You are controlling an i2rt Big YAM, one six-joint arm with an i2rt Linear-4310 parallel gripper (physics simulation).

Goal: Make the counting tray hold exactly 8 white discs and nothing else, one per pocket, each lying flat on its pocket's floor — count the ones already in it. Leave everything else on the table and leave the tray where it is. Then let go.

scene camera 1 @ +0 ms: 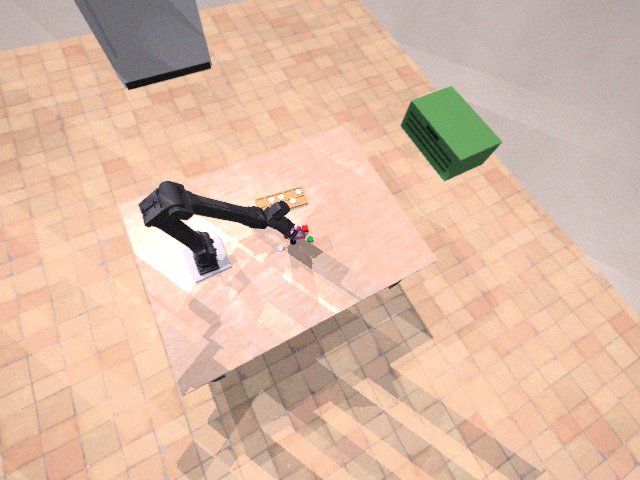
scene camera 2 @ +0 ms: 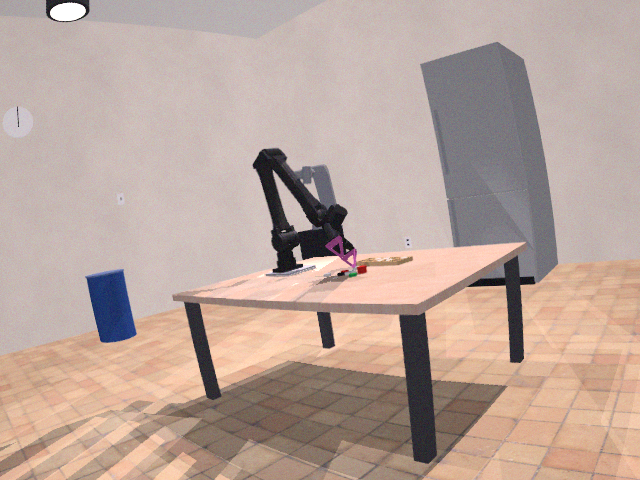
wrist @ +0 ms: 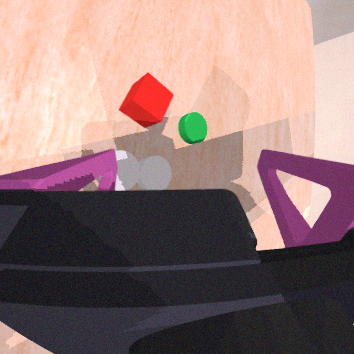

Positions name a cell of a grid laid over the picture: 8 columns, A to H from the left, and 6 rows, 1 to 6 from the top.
Scene:
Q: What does the red cube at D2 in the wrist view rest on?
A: The table.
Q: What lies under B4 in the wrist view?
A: My gripper.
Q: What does the green disc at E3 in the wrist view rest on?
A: The table.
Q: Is my gripper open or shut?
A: Open.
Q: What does my gripper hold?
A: Nothing.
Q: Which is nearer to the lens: the green disc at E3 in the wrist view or the red cube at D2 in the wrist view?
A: The red cube.

